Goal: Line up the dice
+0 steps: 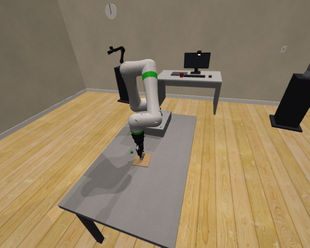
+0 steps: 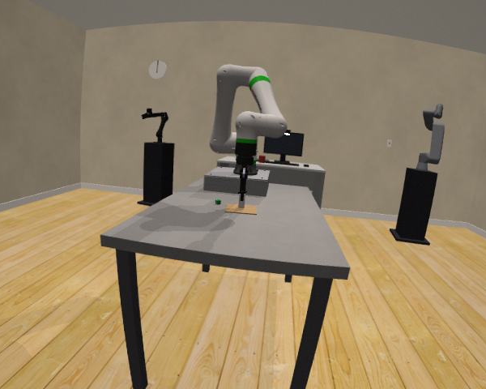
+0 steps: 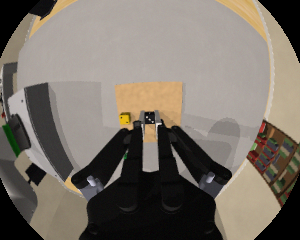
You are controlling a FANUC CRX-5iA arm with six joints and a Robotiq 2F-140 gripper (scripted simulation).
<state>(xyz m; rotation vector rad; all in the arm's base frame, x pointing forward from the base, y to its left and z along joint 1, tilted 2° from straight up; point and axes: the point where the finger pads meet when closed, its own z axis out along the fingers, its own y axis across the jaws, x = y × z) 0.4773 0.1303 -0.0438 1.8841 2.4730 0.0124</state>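
My gripper is now 2 cm above the black die. The rest, counted from my hand: tan mat (4 cm below); green die (13 cm to the right, 3 cm below, 3 cm behind); yellow die (5 cm behind, 3 cm below, 1 cm to the right).
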